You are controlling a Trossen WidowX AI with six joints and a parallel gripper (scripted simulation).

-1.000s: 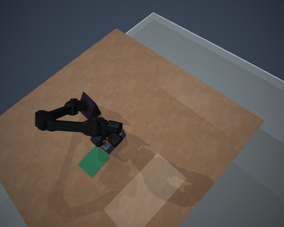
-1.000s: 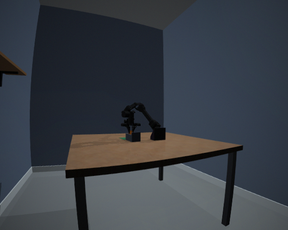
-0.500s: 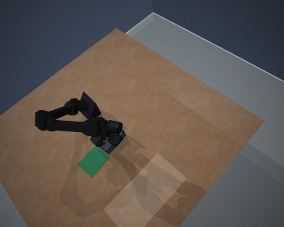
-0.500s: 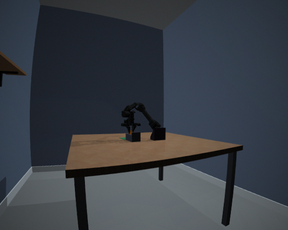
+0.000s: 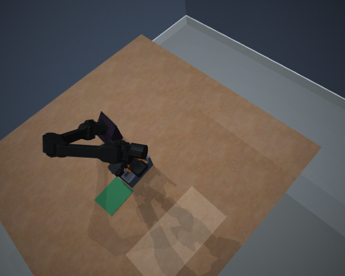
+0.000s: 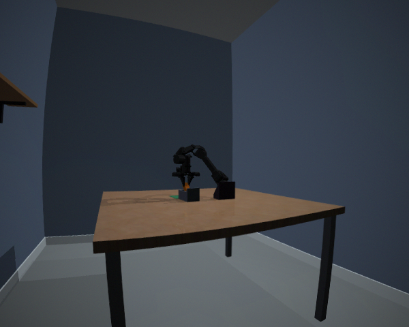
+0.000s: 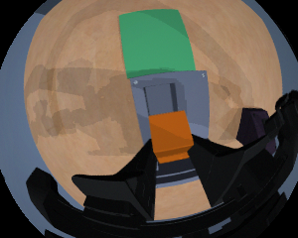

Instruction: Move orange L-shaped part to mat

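My gripper tip is now 140 mm to the left of the green mat, 100 mm above it and 10 mm short of it. From my gripper tip the other things lie so: orange L-shaped part: 30 mm to the left, 30 mm below, 20 mm behind.
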